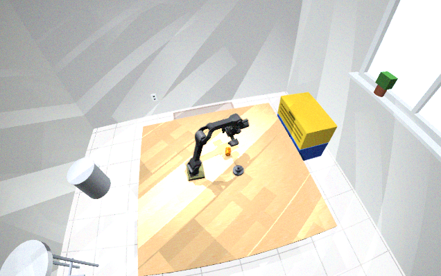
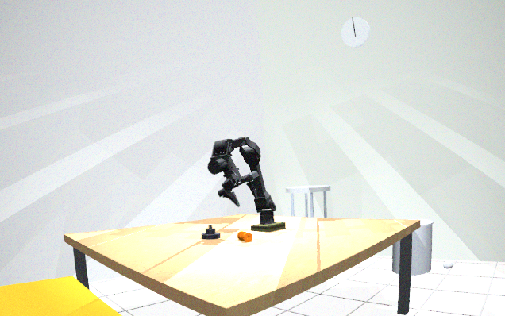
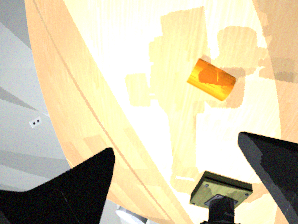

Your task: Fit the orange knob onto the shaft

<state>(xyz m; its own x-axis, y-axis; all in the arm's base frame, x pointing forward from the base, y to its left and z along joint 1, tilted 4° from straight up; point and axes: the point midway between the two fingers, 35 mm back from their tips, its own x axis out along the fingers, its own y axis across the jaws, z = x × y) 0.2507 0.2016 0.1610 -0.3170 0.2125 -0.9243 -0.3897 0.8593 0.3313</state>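
The orange knob is 14 cm below my gripper tip, 1 cm to the right of it and 1 cm ahead of it. Round my gripper tip: dark shaft 19 cm to the right, 13 cm below, 8 cm ahead.
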